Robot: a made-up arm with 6 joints. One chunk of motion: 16 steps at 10 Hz.
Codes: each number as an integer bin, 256 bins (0 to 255) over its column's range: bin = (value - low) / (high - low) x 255, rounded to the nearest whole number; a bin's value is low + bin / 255 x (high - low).
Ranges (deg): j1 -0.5..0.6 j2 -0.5..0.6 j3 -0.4..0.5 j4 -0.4..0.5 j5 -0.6..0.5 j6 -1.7..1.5
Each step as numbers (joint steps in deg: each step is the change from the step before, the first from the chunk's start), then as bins.
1 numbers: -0.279 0.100 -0.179 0.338 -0.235 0.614
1 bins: 51 139 63 209 85 184
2 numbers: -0.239 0.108 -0.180 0.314 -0.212 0.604
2 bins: 61 141 62 202 90 184
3 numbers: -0.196 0.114 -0.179 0.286 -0.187 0.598
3 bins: 70 142 63 194 96 183
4 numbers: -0.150 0.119 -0.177 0.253 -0.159 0.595
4 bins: 81 143 63 185 102 183
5 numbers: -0.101 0.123 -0.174 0.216 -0.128 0.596
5 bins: 92 144 64 175 109 183
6 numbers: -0.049 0.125 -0.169 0.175 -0.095 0.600
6 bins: 105 145 65 163 117 183
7 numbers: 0.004 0.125 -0.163 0.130 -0.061 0.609
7 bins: 117 145 67 150 125 184
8 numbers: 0.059 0.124 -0.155 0.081 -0.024 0.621
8 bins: 130 145 69 136 134 185
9 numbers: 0.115 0.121 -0.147 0.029 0.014 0.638
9 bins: 143 144 72 122 142 186
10 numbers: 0.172 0.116 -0.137 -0.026 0.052 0.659
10 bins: 156 143 75 106 151 188
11 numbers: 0.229 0.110 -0.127 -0.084 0.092 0.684
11 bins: 169 141 77 90 160 190
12 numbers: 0.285 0.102 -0.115 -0.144 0.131 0.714
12 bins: 182 140 81 73 169 192
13 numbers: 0.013 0.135 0.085 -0.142 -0.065 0.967
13 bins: 119 147 137 73 124 213
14 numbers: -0.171 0.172 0.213 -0.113 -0.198 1.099
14 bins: 76 156 174 81 93 223
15 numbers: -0.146 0.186 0.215 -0.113 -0.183 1.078
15 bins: 82 159 174 81 97 221
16 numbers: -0.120 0.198 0.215 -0.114 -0.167 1.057
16 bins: 88 162 174 81 100 220
